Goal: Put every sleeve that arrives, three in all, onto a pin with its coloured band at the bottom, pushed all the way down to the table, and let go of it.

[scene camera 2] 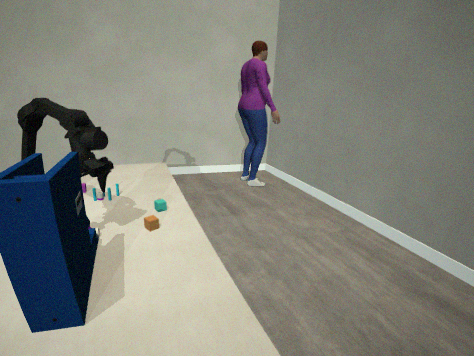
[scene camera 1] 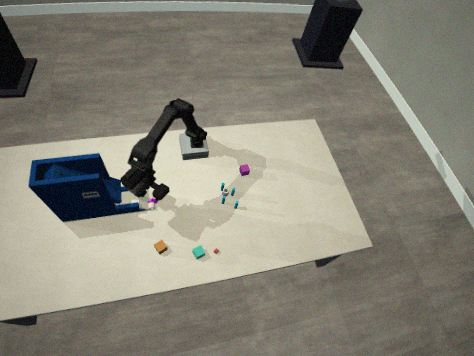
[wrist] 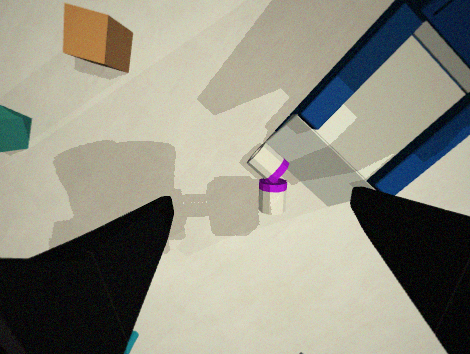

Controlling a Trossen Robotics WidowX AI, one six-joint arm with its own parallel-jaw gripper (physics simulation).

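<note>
My gripper (scene camera 1: 150, 195) (wrist: 260, 200) is open and empty above the mouth of the blue dispenser. In the wrist view, two white sleeves with purple bands touch there: one sleeve (wrist: 265, 162) lies on its side by the dispenser's pale lip, and the other sleeve (wrist: 272, 201) has its banded end towards the first; it seems to stand band up. Both are partly hidden in scene camera 1. Another sleeve (scene camera 1: 225, 192) (scene camera 2: 100, 196) stands among several teal pins (scene camera 1: 233, 191) (scene camera 2: 109, 194), its band at the bottom; I cannot tell whether a pin is inside it.
The blue dispenser (scene camera 1: 85, 202) (scene camera 2: 30, 250) stands left of the arm, rails forward. An orange cube (scene camera 1: 160, 246) (scene camera 2: 151, 223) (wrist: 85, 35), a teal cube (scene camera 1: 199, 252) (scene camera 2: 160, 205) (wrist: 12, 130), a small red cube (scene camera 1: 216, 251) and a purple cube (scene camera 1: 244, 170) lie on the table.
</note>
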